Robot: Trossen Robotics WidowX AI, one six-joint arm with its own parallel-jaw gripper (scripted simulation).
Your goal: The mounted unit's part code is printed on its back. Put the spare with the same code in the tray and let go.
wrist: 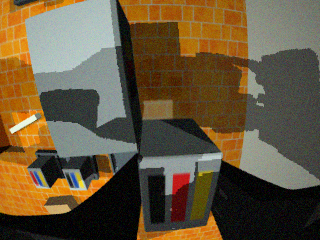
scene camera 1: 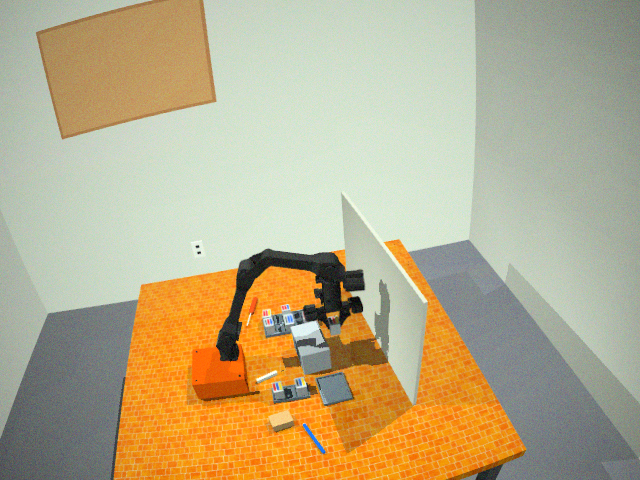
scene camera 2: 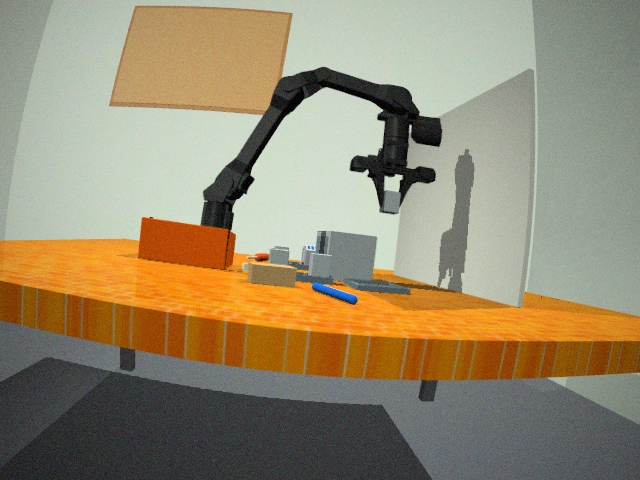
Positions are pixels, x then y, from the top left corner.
The gripper (scene camera 2: 389,208) carries a grey spare (wrist: 179,165).
